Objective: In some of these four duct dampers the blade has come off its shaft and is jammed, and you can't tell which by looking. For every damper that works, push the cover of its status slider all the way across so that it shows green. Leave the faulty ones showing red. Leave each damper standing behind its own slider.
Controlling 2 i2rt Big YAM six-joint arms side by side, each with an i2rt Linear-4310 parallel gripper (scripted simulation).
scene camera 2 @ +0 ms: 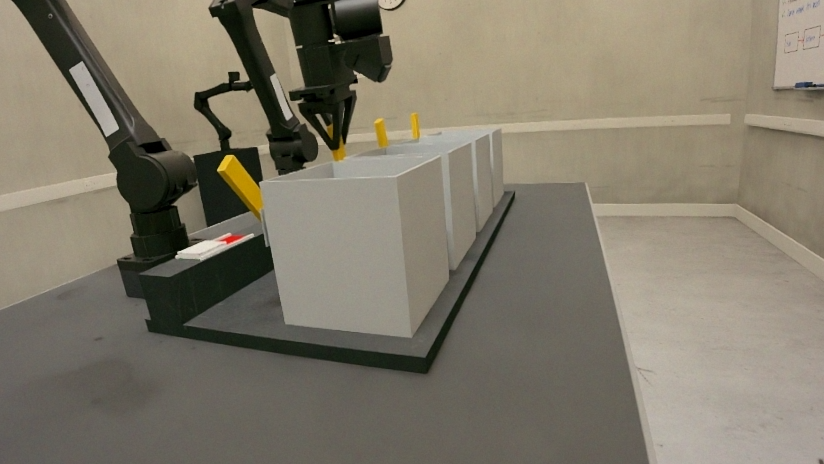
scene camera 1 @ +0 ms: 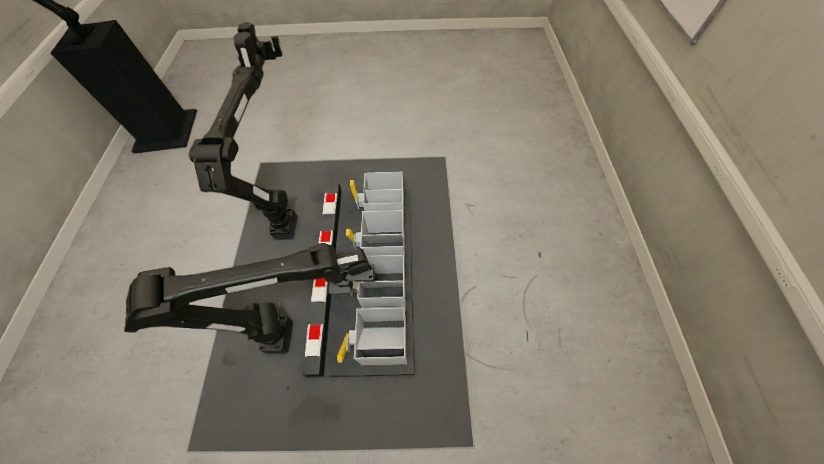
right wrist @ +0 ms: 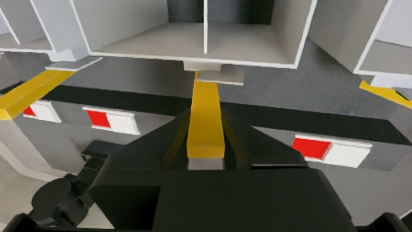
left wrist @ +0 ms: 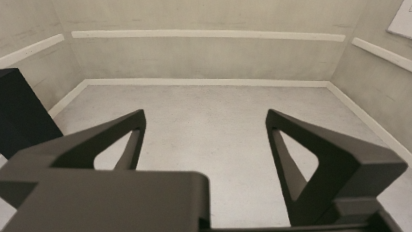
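Note:
In the left wrist view I can see my left gripper (left wrist: 205,115). The right wrist view gives me my right gripper (right wrist: 205,115) and a slider (right wrist: 343,154). Scene camera 2 shows that right gripper (scene camera 2: 338,147) too, along with a damper (scene camera 2: 369,255). And in scene camera 1 there's a damper (scene camera 1: 375,184), a damper (scene camera 1: 372,221) and also a damper (scene camera 1: 386,264).

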